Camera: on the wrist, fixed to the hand. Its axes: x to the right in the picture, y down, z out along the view.
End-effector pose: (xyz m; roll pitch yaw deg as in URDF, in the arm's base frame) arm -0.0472 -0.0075 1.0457 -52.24 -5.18 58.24
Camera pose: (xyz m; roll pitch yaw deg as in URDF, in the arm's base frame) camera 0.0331 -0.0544 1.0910 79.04 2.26 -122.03
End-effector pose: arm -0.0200 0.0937 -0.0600 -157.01 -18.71 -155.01
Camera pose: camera 0.0256 0.0409 0.0164 -177.13 19.69 22.07
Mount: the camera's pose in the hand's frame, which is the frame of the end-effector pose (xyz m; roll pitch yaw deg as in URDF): 0.0065 -0.0924 -0.0460 26.78 -2.00 -177.86
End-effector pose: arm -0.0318 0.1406 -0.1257 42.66 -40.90 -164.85
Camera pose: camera -0.1071 0.1583 -0.1943 -13.31 40.81 19.02
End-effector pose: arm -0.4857 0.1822 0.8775 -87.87 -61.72 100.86
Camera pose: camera -0.4227 0.1162 0.9262 111.40 59.45 -82.92
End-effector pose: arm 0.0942 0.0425 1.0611 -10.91 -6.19 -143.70
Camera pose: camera 0.0277 0.1170 1.0343 37.88 3.82 38.03
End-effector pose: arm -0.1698 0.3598 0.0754 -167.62 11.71 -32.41
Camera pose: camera -0.1102 0.4172 0.1375 -165.08 -10.20 145.03
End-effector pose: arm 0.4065 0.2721 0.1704 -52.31 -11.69 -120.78
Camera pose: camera 0.3281 0.3220 0.2158 79.08 8.77 58.94
